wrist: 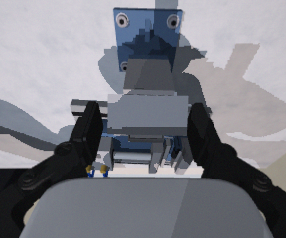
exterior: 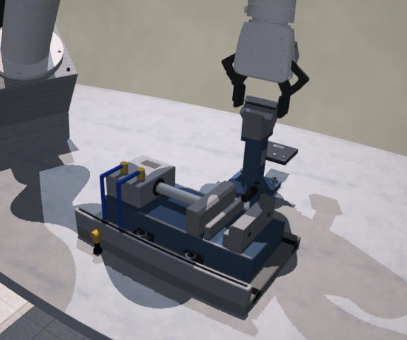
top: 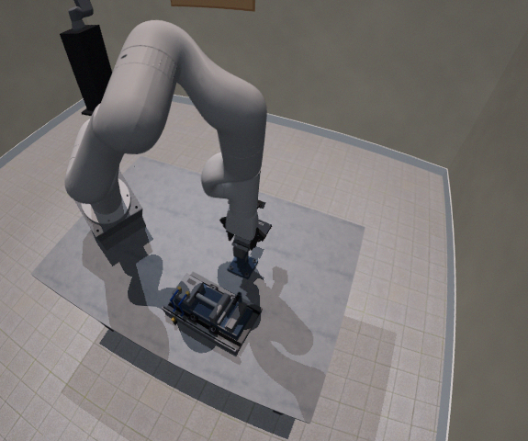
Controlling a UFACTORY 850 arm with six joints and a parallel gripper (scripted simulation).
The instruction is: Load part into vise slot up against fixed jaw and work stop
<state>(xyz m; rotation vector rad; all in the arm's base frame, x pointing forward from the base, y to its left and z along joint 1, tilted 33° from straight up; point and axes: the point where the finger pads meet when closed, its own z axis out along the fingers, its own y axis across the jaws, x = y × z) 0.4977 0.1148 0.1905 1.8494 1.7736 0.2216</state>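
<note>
The part lies 1 cm below my hand. The rest, counted from my hand: black work stop 18 cm to the right, 8 cm below, 5 cm ahead; cylinder rod 22 cm to the right, 9 cm below, 4 cm behind; blue post 11 cm below.
</note>
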